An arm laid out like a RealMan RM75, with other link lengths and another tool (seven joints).
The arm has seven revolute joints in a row. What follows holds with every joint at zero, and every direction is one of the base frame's.
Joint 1 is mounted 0.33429 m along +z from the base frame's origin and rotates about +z.
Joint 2 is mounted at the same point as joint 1 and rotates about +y.
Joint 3 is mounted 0.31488 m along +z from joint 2 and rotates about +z.
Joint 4 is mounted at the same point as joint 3 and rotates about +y.
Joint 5 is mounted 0.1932 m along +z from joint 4 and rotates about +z.
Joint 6 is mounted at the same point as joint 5 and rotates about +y.
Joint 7 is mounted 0.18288 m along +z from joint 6 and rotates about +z.
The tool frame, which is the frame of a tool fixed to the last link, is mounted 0.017 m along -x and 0.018 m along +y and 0.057 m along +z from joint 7; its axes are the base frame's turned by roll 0, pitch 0.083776 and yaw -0.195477 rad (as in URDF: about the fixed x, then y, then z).
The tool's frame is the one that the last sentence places.
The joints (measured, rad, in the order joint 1, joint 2, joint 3, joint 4, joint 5, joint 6, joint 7), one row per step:
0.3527, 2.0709, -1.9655, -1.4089, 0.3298, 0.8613, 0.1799
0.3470, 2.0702, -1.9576, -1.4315, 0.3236, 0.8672, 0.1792
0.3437, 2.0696, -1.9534, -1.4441, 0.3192, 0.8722, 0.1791
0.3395, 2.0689, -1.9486, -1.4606, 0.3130, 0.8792, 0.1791
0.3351, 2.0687, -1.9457, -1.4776, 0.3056, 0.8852, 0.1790
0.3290, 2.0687, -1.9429, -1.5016, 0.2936, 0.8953, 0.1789
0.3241, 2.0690, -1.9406, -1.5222, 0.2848, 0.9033, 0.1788
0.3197, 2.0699, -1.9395, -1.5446, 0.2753, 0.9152, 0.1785
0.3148, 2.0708, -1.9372, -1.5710, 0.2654, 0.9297, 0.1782
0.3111, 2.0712, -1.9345, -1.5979, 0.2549, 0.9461, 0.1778
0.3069, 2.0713, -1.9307, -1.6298, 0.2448, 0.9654, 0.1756
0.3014, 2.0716, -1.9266, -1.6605, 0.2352, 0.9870, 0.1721
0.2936, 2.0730, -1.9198, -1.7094, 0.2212, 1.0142, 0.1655
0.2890, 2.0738, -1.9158, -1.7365, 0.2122, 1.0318, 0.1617
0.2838, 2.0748, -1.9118, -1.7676, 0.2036, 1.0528, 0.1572
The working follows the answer.
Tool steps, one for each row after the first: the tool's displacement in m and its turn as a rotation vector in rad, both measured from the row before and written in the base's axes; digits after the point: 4 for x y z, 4 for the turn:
-0.0038, 0.0017, 0.0046, 0.0119, 0.0045, 0.0082
-0.0015, 0.0007, 0.0027, 0.0062, 0.0006, 0.0036
-0.0020, 0.0008, 0.0034, 0.0075, 0.0000, 0.0048
-0.0025, 0.0005, 0.0030, 0.0071, -0.0005, 0.0071
-0.0032, 0.0003, 0.0040, 0.0088, -0.0030, 0.0100
-0.0032, 0.0002, 0.0032, 0.0074, -0.0008, 0.0088
-0.0036, -0.0004, 0.0029, 0.0052, -0.0025, 0.0090
-0.0041, -0.0004, 0.0036, 0.0066, -0.0020, 0.0094
-0.0041, -0.0002, 0.0041, 0.0069, -0.0038, 0.0096
-0.0049, -0.0003, 0.0050, 0.0077, -0.0038, 0.0117
-0.0035, -0.0010, 0.0048, 0.0061, -0.0058, 0.0082
-0.0075, -0.0008, 0.0079, 0.0133, -0.0043, 0.0186
-0.0033, -0.0007, 0.0046, 0.0074, -0.0049, 0.0083
-0.0038, -0.0013, 0.0049, 0.0070, -0.0049, 0.0087

Tool pose at each row, in the base's axes (x y z in m, rotation vector in rad; rounded; the steps above come from the unrounded poses):
0.2497, 0.3932, -0.0869, -2.2981, 0.9171, -0.2709
0.2459, 0.3949, -0.0822, -2.2919, 0.9090, -0.2563
0.2444, 0.3956, -0.0795, -2.2879, 0.9047, -0.2510
0.2424, 0.3964, -0.0762, -2.2829, 0.8986, -0.2451
0.2399, 0.3969, -0.0732, -2.2791, 0.8897, -0.2389
0.2367, 0.3972, -0.0692, -2.2739, 0.8759, -0.2335
0.2335, 0.3974, -0.0660, -2.2702, 0.8649, -0.2269
0.2299, 0.3970, -0.0631, -2.2681, 0.8529, -0.2231
0.2258, 0.3966, -0.0595, -2.2650, 0.8406, -0.2180
0.2217, 0.3965, -0.0554, -2.2611, 0.8271, -0.2146
0.2168, 0.3962, -0.0504, -2.2571, 0.8112, -0.2099
0.2134, 0.3952, -0.0457, -2.2527, 0.7984, -0.2098
0.2059, 0.3944, -0.0378, -2.2456, 0.7740, -0.2000
0.2026, 0.3936, -0.0332, -2.2402, 0.7616, -0.1983
0.1988, 0.3923, -0.0283, -2.2353, 0.7487, -0.1965

